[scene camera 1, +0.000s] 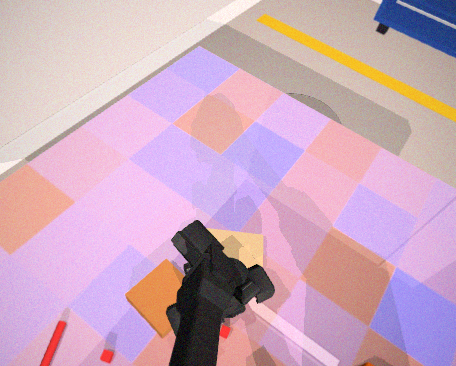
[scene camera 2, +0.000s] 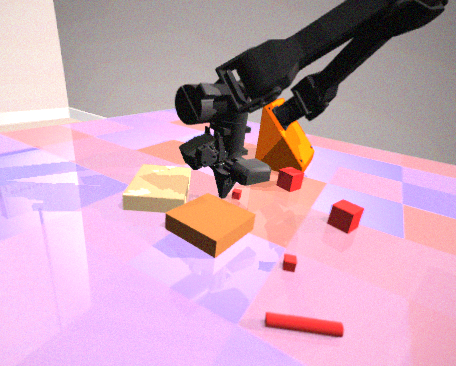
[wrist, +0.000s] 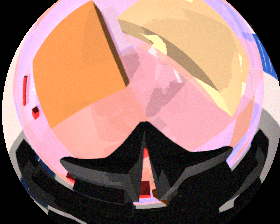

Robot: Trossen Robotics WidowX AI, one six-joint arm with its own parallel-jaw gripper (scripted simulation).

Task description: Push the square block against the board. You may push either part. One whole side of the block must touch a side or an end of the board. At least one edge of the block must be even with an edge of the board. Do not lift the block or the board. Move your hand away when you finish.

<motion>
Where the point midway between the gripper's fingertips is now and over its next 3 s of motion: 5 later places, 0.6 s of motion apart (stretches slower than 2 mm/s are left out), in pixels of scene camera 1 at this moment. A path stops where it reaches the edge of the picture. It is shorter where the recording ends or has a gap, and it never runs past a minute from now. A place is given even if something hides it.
The gripper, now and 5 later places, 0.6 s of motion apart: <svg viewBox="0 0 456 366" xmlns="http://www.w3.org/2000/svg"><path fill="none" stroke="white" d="M217 315L218 321L221 329L225 337L230 346L235 354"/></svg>
</motion>
